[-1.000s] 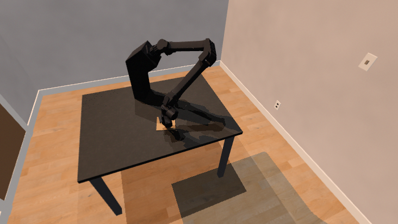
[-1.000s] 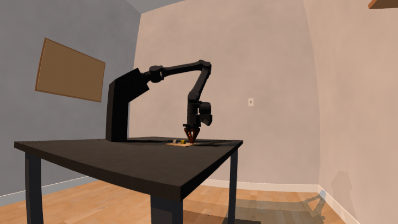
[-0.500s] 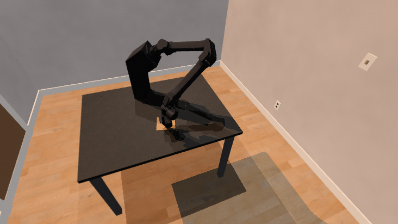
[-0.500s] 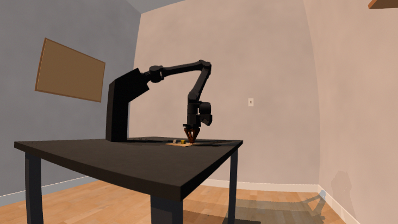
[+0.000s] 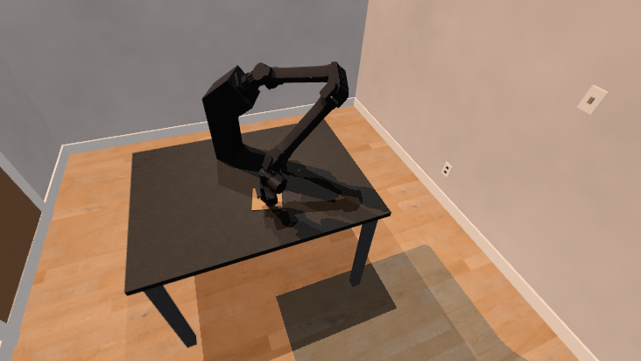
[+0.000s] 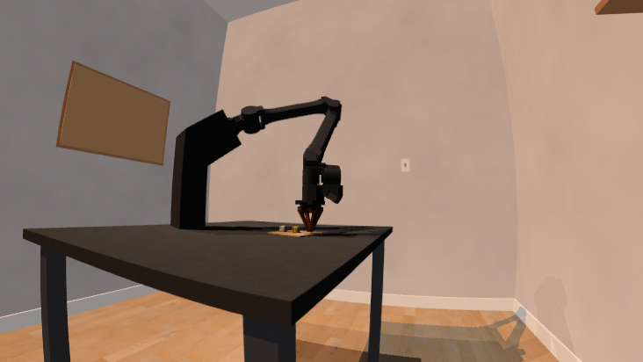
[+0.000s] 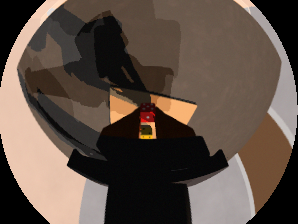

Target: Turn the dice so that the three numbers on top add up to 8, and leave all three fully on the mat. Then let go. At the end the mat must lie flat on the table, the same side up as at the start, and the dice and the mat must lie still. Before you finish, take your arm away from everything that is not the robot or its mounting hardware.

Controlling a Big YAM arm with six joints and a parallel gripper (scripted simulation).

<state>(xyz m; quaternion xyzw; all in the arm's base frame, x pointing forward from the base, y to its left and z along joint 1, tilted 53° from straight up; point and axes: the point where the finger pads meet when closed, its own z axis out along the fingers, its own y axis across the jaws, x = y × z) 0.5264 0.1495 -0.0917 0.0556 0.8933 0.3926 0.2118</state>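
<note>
Now: the red die right at my hand. The rest, counted from my hand: yellow die: 5 cm behind, 1 cm below; tan mat: 5 cm behind, 2 cm below; white die: 10 cm behind, 1 cm to the right, 1 cm below.
</note>
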